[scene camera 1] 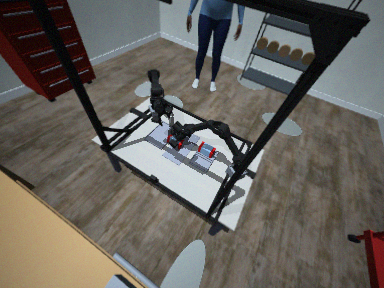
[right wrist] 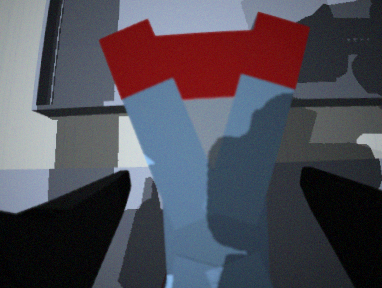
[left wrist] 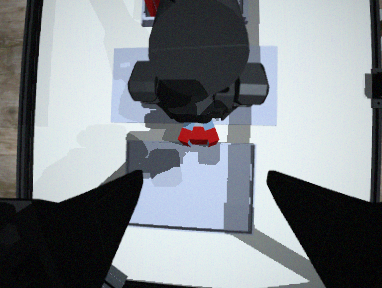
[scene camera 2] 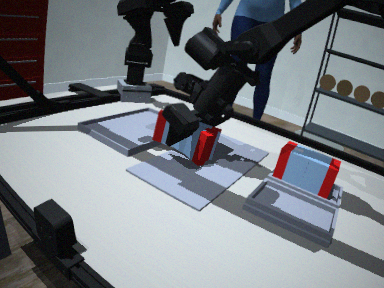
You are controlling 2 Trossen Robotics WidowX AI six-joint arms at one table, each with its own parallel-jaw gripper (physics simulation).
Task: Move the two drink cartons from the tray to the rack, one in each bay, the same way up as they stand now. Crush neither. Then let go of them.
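Places are measured from the left arm's base along level axes (x ahead, y left, z up), in millimetres.
Where they show: left gripper, fingertip midpoint: (scene camera 1: 165, 122) (left wrist: 205, 176) (scene camera 2: 163, 47); right gripper, fingertip midpoint: (scene camera 1: 174, 141) (right wrist: 214, 177) (scene camera 2: 180, 139); left arm's base at its link origin: (scene camera 2: 134, 82).
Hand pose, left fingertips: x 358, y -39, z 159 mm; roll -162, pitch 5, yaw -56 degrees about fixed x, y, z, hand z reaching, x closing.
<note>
Things, the pixels of their top centre, and the offset from my left fingertips.
- drink carton at its top centre: (scene camera 2: 312, 154) (scene camera 1: 207, 147) 251 mm left, 243 mm ahead, 136 mm down
- rack at its top centre: (scene camera 2: 302, 191) (scene camera 1: 204, 156) 211 mm left, 280 mm ahead, 194 mm down
- tray at its top centre: (left wrist: 188, 187) (scene camera 2: 140, 124) (scene camera 1: 162, 133) 7 mm right, 66 mm back, 198 mm down
One drink carton (scene camera 1: 206, 149) (scene camera 2: 306, 169) (left wrist: 151, 7), blue with red ends, stands in the back bay of the rack (scene camera 1: 201, 161) (scene camera 2: 285, 227) (left wrist: 148, 22); the front bay is empty. The other carton (scene camera 1: 180, 145) (scene camera 2: 187, 150) (left wrist: 198, 135) (right wrist: 210, 65), narrow at its waist, reaches from the edge of the tray (scene camera 1: 157, 135) (scene camera 2: 107, 141) (left wrist: 190, 228) over the flat plate. My right gripper (scene camera 2: 185, 131) (right wrist: 214, 177) is open, low, with its fingers on either side of this carton. My left gripper (left wrist: 205, 176) is open and empty, high above the tray. The right arm hides much of the carton in the left wrist view.
The flat plate (scene camera 1: 171, 158) (scene camera 2: 165, 185) (left wrist: 270, 100) (right wrist: 25, 180) lies between the tray and the rack. A black frame surrounds the table, with posts in scene camera 1. A black box (scene camera 2: 55, 227) sits on the table's front rail. A person (scene camera 1: 214, 35) stands behind the table.
</note>
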